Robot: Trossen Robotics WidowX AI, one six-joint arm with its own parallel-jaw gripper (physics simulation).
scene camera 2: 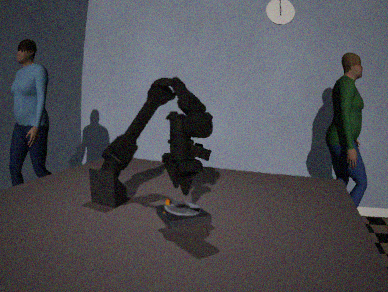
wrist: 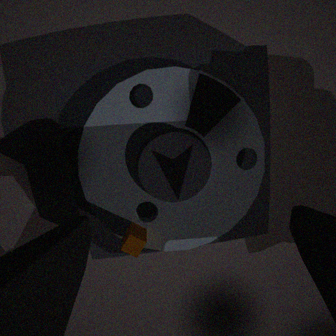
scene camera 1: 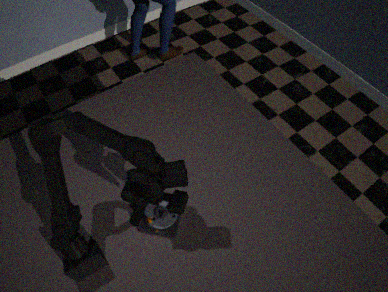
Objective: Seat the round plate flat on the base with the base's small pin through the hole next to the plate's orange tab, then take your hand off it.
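Places are measured from the arm's base along level axes (x left, y back, z up), in millimetres.
Where they show: gripper, fingertip midpoint: (scene camera 2: 180, 191) (scene camera 1: 159, 208); arm's base, link origin: (scene camera 2: 107, 177) (scene camera 1: 79, 256).
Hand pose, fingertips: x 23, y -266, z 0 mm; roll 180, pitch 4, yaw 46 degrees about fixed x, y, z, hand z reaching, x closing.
Observation:
Each offset is from my fingertips to the top centre of the thing. "pt": to the spot under its first point. Level surfaces: height alone.
The pale round plate {dx +6, dy -4, dz -31 mm} (scene camera 1: 167, 223) (scene camera 2: 184, 212) (wrist: 232, 192) lies over the dark square base {dx +5, dy -4, dz -47 mm} (scene camera 1: 171, 233) (scene camera 2: 189, 220) (wrist: 259, 222). The base's round hub (wrist: 192, 182) shows off-centre through the middle hole. The orange tab {dx -4, dy +40, dz -31 mm} (scene camera 1: 150, 220) (scene camera 2: 168, 202) (wrist: 133, 241) is at the plate's edge. The hole beside the tab (wrist: 147, 211) looks dark; I cannot tell whether the pin is in it. Whether the plate sits flat is also unclear. My gripper (scene camera 1: 158, 209) (scene camera 2: 183, 191) (wrist: 192, 222) is open and empty, pointing down just above the plate, fingers wide to its sides.
A small orange mark {pt dx -38, dy +31, dz -61 mm} (scene camera 1: 157, 230) (scene camera 2: 164, 212) shows on the base. The arm's shadow falls across the base and table {dz -86 mm} (scene camera 1: 280, 215) (scene camera 2: 280, 240). Two people (scene camera 2: 31, 95) (scene camera 2: 347, 110) stand beyond the table.

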